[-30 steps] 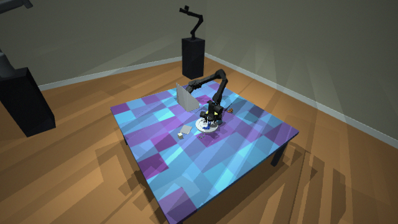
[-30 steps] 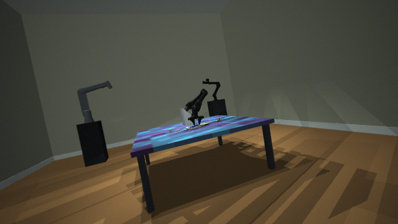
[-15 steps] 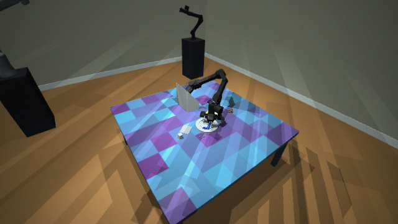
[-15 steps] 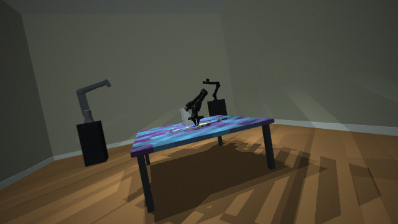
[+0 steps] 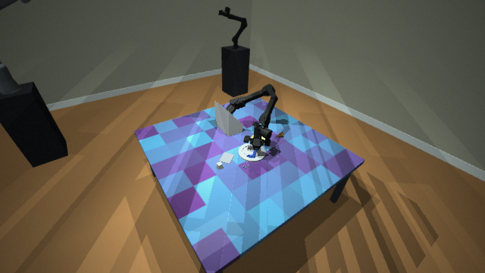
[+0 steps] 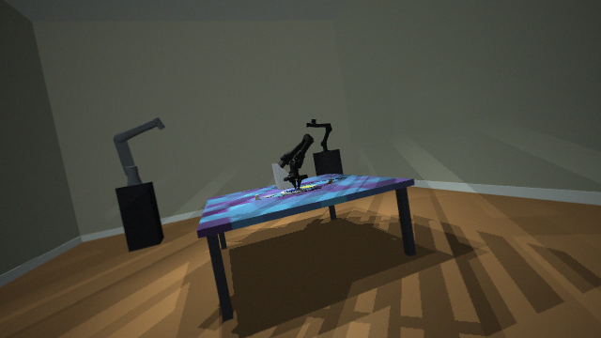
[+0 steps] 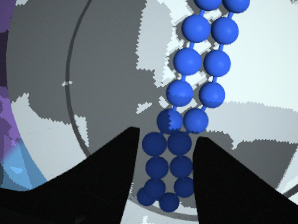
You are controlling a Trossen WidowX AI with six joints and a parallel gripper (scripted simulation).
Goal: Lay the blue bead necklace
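My gripper tip is 3 cm to the left of the round white bead board, 1 cm past it and 1 cm above it. Also, from my gripper tip: cream cube: 31 cm to the right, 2 cm behind; yellow patch: 13 cm to the left, 11 cm behind, 1 cm below; flat grey square: 21 cm to the right, 7 cm behind, 1 cm below.
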